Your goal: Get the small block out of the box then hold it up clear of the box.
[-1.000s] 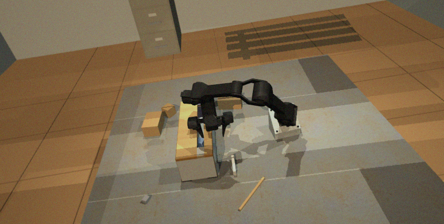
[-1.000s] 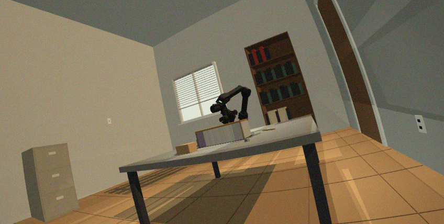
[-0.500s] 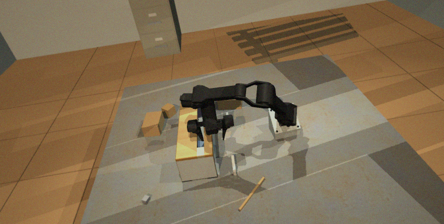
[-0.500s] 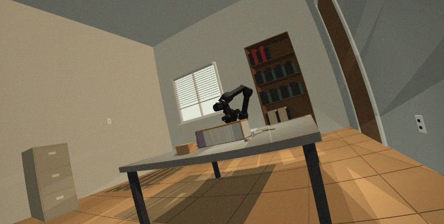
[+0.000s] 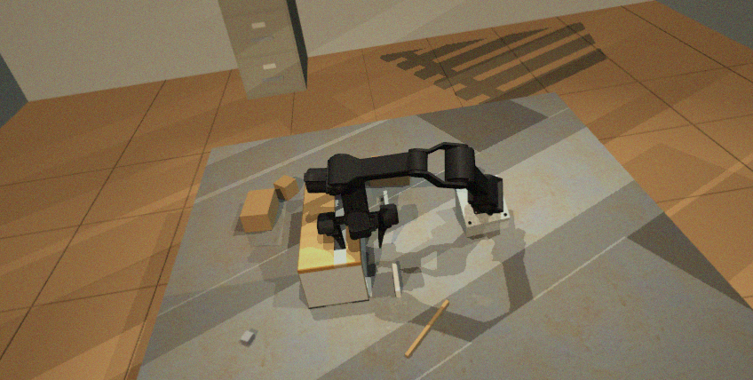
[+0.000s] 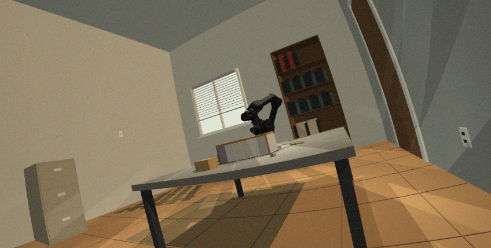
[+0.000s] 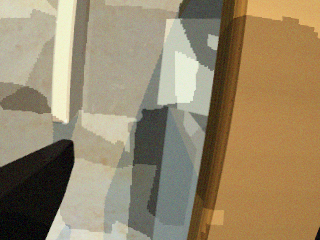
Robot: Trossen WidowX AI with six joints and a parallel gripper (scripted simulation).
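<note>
My gripper tip is 50 mm short of the blue block and 20 mm to the right of it. Round my gripper tip: long box: 120 mm to the right, 30 mm below, 20 mm ahead; then wooden stick: 190 mm to the left, 110 mm behind, 90 mm below.
</note>
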